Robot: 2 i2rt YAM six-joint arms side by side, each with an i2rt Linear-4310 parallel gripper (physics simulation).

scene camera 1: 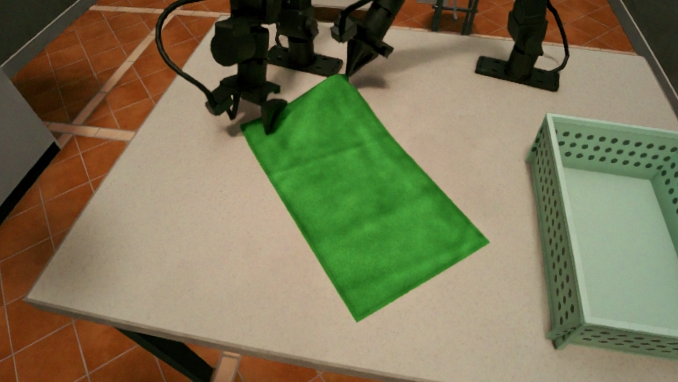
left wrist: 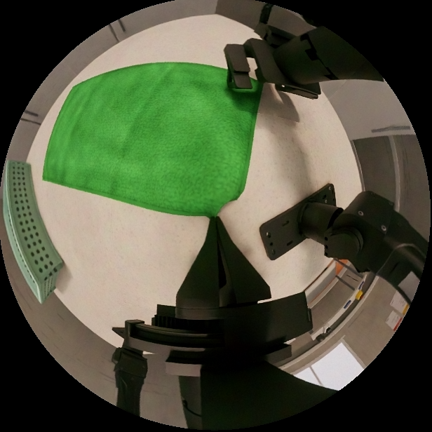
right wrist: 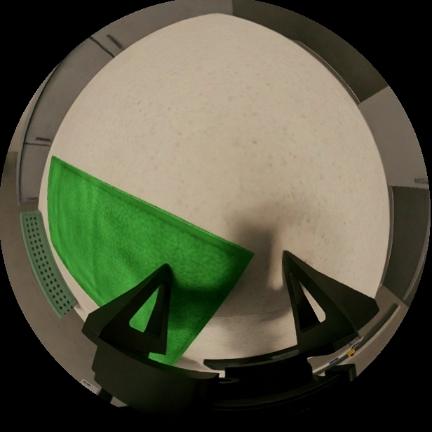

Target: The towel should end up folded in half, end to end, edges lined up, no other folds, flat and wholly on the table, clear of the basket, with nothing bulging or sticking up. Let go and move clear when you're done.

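Note:
The green towel (scene camera 1: pixel 360 190) (left wrist: pixel 150 135) (right wrist: pixel 125 225) lies spread as a long rectangle, with faint creases across it. Its upper end is raised near the left gripper. My left gripper (scene camera 1: pixel 347 73) (left wrist: pixel 214 220) is shut on the towel's top corner, and the cloth bunches at the fingertips. My right gripper (scene camera 1: pixel 250 125) (left wrist: pixel 253 84) (right wrist: pixel 223 265) is wide open at the towel's upper left corner in scene camera 1. One finger is over the cloth and the other is beyond its edge, over the table. Whether the fingers touch the cloth is unclear.
The pale green basket (scene camera 1: pixel 562 225) (left wrist: pixel 30 225) (right wrist: pixel 42 260) stands at the right of scene camera 1, apart from the towel. Black arm bases (scene camera 1: pixel 535 76) (left wrist: pixel 280 237) are fixed along the far side of the pale table (scene camera 1: pixel 165 240).

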